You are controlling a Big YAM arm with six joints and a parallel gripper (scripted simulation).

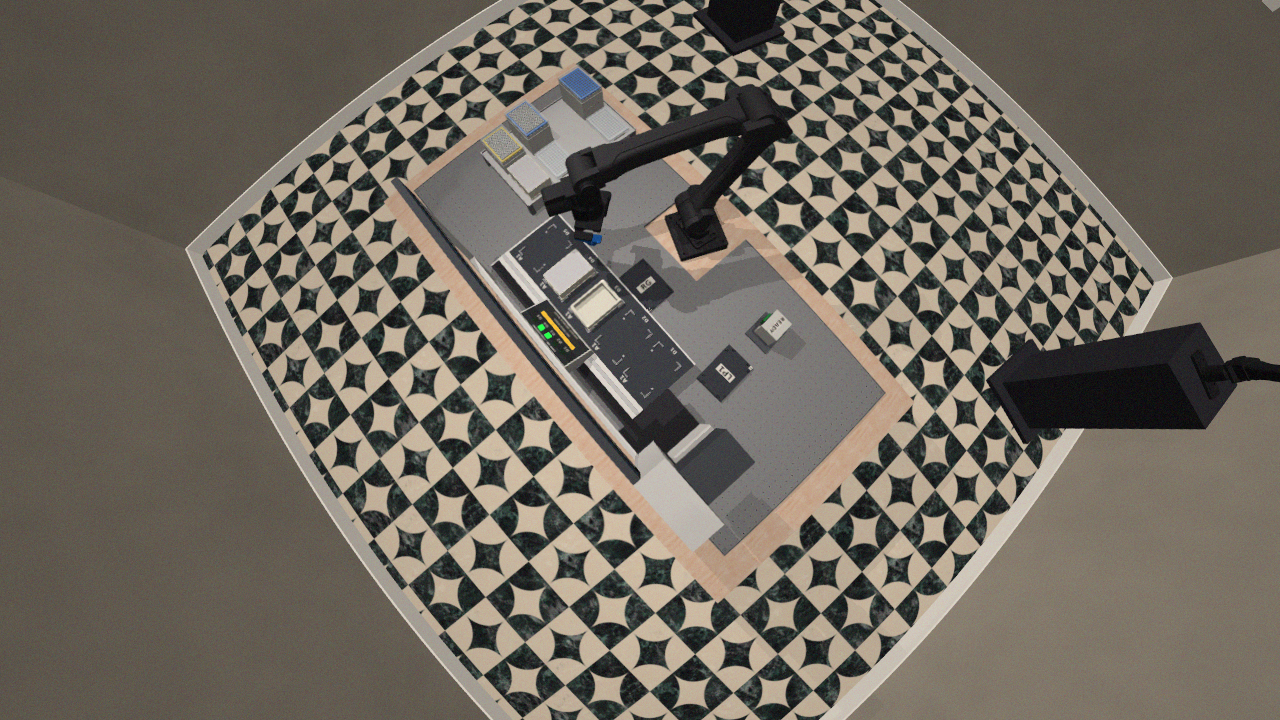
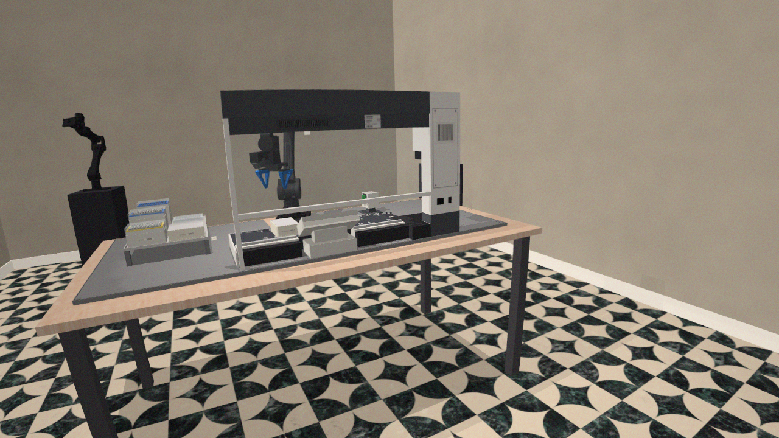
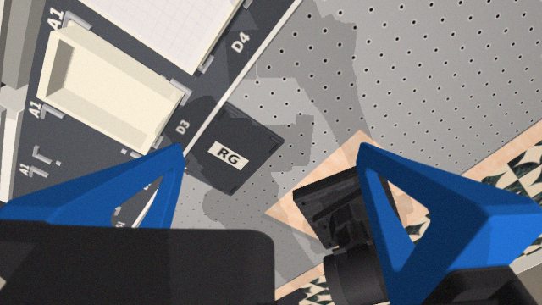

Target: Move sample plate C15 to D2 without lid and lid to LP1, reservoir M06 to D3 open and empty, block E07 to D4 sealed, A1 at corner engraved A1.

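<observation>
The clear plate lid lies 36 cm to the right of my hand, 14 cm below it and 5 cm behind it. Also, from my hand: frame post 33 cm ahead, 14 cm to the right, 2 cm above; regrip nest RG 21 cm below, 15 cm to the left, 7 cm behind; cream one-well reservoir 15 cm below, 14 cm to the left, 10 cm ahead.
</observation>
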